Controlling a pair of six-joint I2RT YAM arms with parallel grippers.
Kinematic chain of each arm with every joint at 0, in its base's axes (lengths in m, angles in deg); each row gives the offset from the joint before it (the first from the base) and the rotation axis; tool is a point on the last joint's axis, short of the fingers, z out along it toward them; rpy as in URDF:
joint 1: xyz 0 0 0.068 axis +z
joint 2: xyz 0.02 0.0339 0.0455 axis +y
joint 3: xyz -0.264 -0.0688 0 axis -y
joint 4: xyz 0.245 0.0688 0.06 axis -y
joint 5: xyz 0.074 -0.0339 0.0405 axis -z
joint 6: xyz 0.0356 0 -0.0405 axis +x
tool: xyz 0 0 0 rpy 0 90 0
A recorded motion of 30 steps. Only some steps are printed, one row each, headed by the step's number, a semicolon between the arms.
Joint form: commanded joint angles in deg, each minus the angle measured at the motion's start. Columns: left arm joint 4, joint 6, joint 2, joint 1, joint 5, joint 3; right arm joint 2, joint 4, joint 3, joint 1, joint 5, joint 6.
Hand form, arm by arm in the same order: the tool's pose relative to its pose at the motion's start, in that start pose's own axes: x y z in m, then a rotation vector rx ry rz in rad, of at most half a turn. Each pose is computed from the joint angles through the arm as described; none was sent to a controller.
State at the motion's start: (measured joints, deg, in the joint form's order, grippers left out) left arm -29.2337 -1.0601 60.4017 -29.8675 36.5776 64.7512; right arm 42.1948 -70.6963 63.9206 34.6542 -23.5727 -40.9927
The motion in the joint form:
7: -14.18 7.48 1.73 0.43 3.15 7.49; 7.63 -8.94 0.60 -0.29 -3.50 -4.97
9: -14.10 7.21 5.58 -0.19 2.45 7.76; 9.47 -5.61 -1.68 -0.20 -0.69 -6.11
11: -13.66 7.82 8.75 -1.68 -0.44 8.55; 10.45 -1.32 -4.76 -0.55 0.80 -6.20
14: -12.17 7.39 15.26 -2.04 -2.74 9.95; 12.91 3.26 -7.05 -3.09 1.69 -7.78
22: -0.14 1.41 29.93 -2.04 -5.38 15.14; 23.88 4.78 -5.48 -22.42 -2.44 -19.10
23: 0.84 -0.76 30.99 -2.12 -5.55 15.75; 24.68 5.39 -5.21 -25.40 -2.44 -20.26
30: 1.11 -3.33 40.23 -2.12 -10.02 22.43; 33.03 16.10 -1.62 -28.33 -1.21 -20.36
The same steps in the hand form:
7: -0.0091 -0.0094 -0.0126 0.0535 0.1109 0.0367; 0.0045 -0.0070 0.0223 -0.2140 0.1416 0.0368
9: -0.0061 0.0019 0.0060 0.0527 0.1631 -0.0007; 0.0084 -0.0149 0.0384 -0.1922 0.1842 0.0153
11: -0.0055 0.0080 0.0226 0.0274 0.2027 0.0051; 0.0148 -0.0209 0.0539 -0.1685 0.2014 0.0134
14: -0.0024 0.0280 0.0520 -0.0057 0.2609 -0.0315; 0.0225 -0.0343 0.0697 -0.1357 0.2191 0.0196
22: -0.0081 0.0757 0.1187 -0.0646 0.2265 -0.1049; 0.0636 -0.0945 0.0749 -0.0899 0.2640 0.1600
23: -0.0093 0.0786 0.1236 -0.0704 0.2181 -0.1367; 0.0709 -0.1021 0.0710 -0.0597 0.2688 0.1800
30: -0.0091 0.1064 0.1596 -0.1549 0.2522 -0.1929; 0.0790 -0.1501 0.0843 0.0597 0.2578 0.1616

